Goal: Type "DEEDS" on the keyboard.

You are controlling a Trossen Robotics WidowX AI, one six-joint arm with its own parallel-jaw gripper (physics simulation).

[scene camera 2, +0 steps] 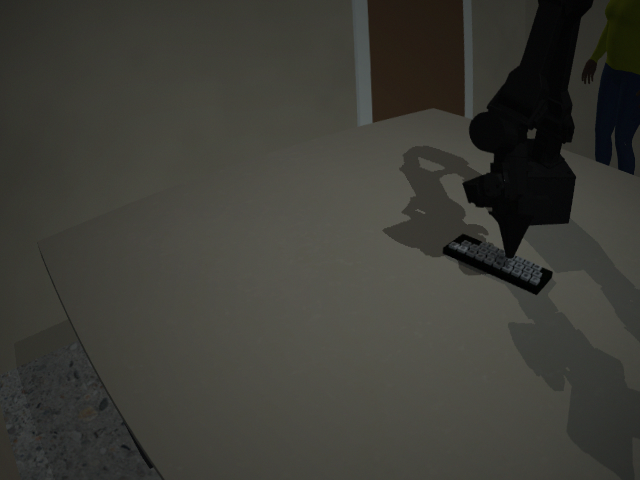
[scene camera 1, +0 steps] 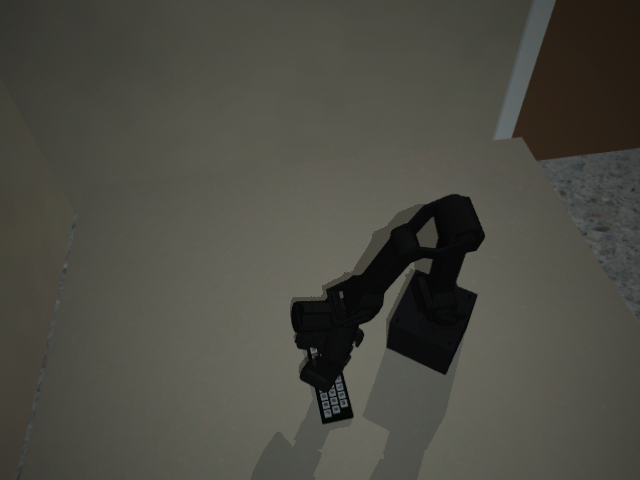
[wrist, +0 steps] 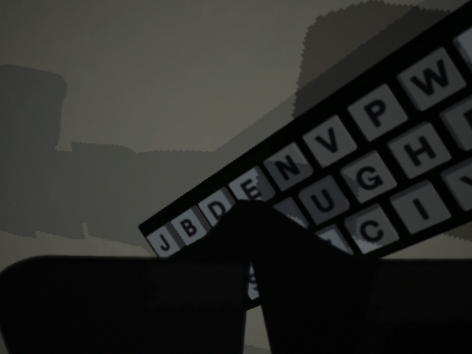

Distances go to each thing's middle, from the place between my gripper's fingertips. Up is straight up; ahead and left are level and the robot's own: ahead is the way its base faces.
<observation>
The e key [wrist: 253, 185] lies 20 mm below my hand. The rest, counted from my hand: black keyboard [scene camera 2: 546, 274]: 30 mm to the right, 20 mm below, 10 mm behind; d key [wrist: 215, 206]: 20 mm to the left, 20 mm below.
</observation>
